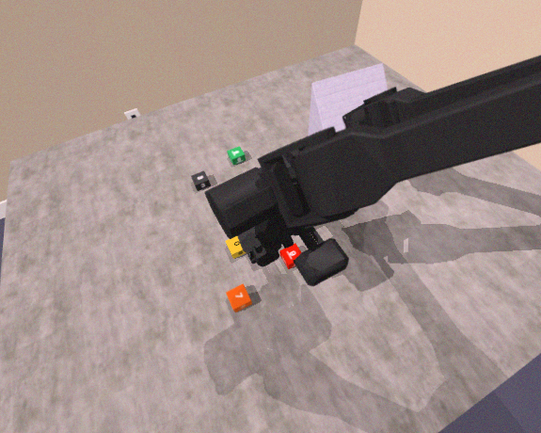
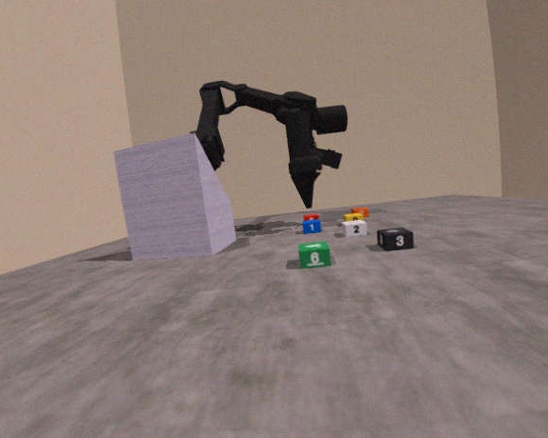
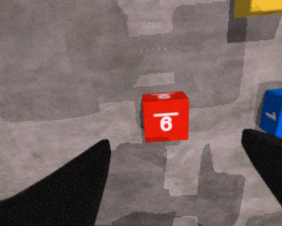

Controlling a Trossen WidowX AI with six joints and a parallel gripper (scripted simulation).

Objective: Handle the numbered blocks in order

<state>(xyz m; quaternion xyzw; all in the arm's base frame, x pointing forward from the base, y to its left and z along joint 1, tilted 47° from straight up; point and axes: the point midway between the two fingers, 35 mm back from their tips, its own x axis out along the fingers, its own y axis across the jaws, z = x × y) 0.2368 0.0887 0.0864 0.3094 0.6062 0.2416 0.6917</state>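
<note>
The red 9 block is 30 mm below my gripper tip. From my gripper tip the other things lie so: yellow 0 block: 80 mm ahead, 70 mm to the right, 30 mm below; blue 1 block: 90 mm to the right, 30 mm below, 10 mm behind; orange 7 block: 120 mm ahead, 30 mm below, 20 mm to the left.
</note>
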